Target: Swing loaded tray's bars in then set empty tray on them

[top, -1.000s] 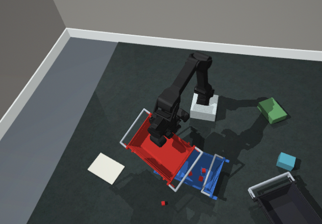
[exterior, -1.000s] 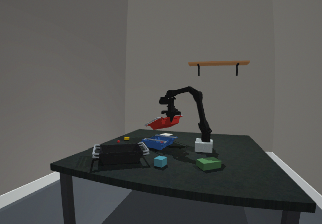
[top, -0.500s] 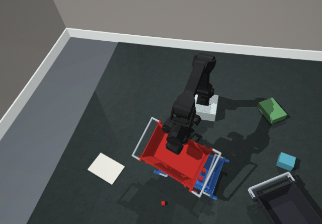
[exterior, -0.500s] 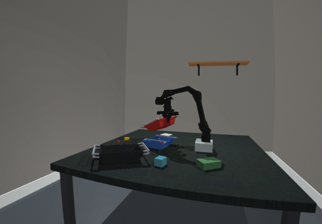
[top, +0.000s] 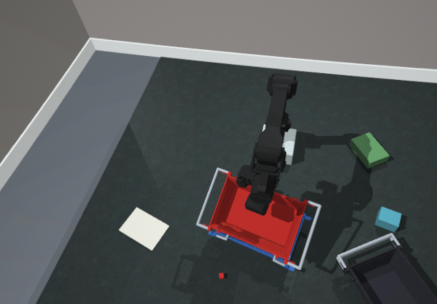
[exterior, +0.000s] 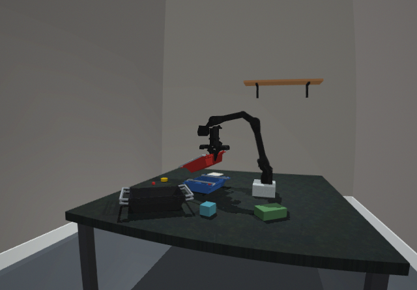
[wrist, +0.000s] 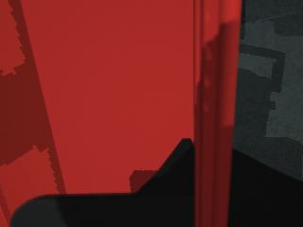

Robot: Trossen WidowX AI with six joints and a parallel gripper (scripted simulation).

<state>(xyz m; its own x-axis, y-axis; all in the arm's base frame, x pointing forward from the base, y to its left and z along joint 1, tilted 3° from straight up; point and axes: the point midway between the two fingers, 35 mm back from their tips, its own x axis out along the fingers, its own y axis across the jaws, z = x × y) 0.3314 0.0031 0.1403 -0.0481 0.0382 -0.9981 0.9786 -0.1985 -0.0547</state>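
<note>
My gripper tip is 70 mm short of the red tray and 20 mm to the left of it. Also, from my gripper tip: small red cube: 220 mm ahead, 100 mm to the right, 170 mm below; white flat plate: 110 mm ahead, 410 mm to the right, 180 mm below; teal cube: 80 mm behind, 400 mm to the left, 160 mm below.
</note>
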